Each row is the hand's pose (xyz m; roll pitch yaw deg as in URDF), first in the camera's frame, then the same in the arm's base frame.
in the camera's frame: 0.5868 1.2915 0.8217 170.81 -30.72 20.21
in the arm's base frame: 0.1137 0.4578 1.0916 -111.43 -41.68 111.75
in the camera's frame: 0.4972 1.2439 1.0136 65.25 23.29 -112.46
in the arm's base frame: 0.3175 0.5252 1.1235 10.14 80.61 -19.97
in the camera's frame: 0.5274 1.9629 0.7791 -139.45 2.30 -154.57
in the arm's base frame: -0.0152 0.0746 1.6326 164.14 35.02 -32.17
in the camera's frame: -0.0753 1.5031 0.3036 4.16 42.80 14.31
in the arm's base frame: 0.1774 -0.3825 0.8879 55.11 1.15 178.59
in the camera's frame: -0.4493 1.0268 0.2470 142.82 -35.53 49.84
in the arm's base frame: 0.5002 -0.4436 0.3760 -116.99 -66.54 104.57
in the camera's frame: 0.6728 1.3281 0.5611 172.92 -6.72 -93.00
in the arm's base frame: -0.1323 0.3551 1.0168 -171.18 53.38 56.99
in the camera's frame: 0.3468 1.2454 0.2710 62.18 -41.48 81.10
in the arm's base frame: -0.0856 0.0108 0.7401 -99.61 -76.36 23.53
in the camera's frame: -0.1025 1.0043 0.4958 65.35 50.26 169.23
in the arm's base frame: 0.4328 -0.0579 0.5474 -7.59 23.25 -97.01
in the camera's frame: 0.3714 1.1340 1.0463 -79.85 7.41 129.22
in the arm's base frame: 0.4509 0.5094 1.0189 -132.26 -27.67 -77.73
